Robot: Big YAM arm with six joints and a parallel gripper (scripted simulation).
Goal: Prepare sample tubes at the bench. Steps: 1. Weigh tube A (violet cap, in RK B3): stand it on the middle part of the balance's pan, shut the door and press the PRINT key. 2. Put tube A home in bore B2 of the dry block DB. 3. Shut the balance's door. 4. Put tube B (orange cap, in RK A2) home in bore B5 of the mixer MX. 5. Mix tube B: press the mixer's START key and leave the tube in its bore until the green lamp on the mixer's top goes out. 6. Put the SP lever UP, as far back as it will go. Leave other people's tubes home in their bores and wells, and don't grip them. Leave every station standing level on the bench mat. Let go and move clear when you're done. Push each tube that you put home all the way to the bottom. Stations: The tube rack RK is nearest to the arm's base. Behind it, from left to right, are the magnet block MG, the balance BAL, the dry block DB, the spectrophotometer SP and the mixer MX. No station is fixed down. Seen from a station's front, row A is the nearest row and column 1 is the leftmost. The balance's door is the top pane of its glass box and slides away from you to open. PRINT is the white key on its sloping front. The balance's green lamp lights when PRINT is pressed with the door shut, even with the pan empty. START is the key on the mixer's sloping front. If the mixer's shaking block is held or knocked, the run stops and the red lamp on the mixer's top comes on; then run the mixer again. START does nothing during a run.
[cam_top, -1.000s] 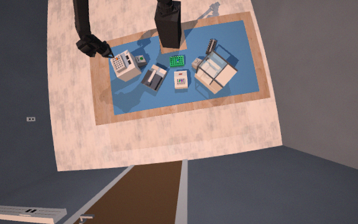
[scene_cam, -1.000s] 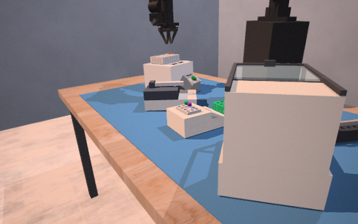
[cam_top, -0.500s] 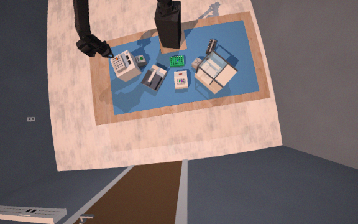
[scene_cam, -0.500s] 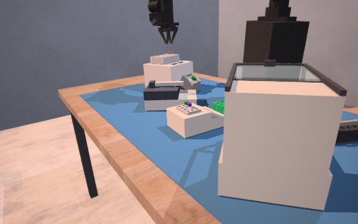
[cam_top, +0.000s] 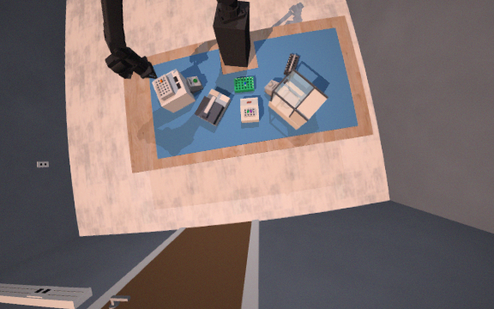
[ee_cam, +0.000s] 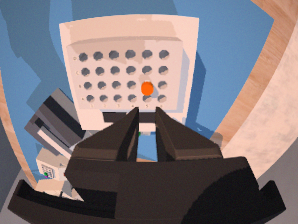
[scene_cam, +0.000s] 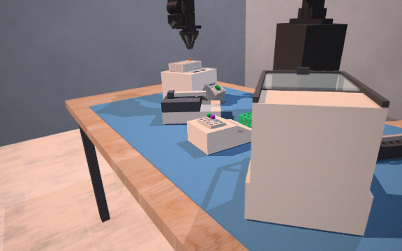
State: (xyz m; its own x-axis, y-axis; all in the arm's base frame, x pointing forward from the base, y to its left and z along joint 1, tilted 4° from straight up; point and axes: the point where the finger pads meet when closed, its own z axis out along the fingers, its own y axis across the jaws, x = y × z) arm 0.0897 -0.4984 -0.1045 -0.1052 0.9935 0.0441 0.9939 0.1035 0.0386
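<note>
Now: hand 170 mm to the right of the mixer's start key, 160 mm above it and 10 mm short of it. Also, from my hand: mixer's shaking block: 80 mm below, 30 mm ahead, 10 mm to the right; spectrophotometer lever: 220 mm to the left, 220 mm ahead, 140 mm below; orange-capped tube: 80 mm below.
</note>
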